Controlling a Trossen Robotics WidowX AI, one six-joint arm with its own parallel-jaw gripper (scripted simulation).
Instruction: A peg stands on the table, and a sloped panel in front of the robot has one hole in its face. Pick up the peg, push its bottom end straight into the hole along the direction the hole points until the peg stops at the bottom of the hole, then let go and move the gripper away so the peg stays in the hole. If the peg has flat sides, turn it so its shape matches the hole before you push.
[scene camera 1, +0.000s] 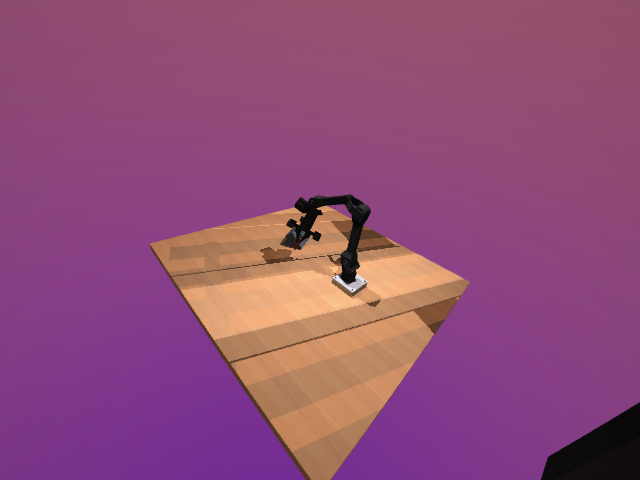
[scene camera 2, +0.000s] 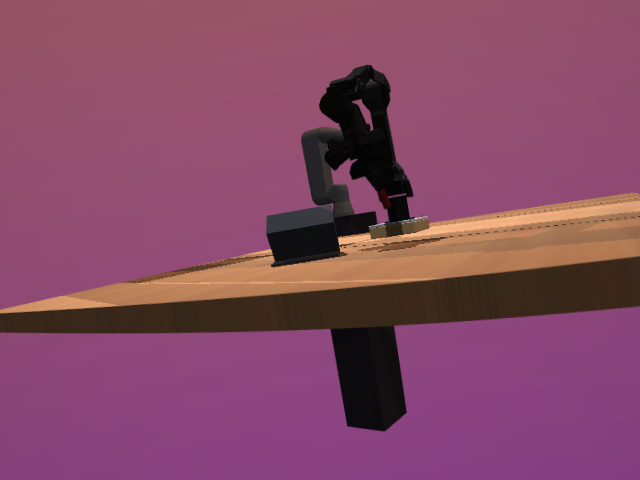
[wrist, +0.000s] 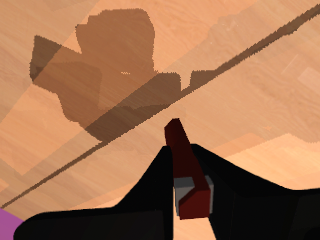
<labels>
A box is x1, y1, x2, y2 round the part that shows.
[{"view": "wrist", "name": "gripper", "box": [13, 143, 319, 239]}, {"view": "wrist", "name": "peg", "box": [164, 118, 213, 219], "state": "held by the gripper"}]
</labels>
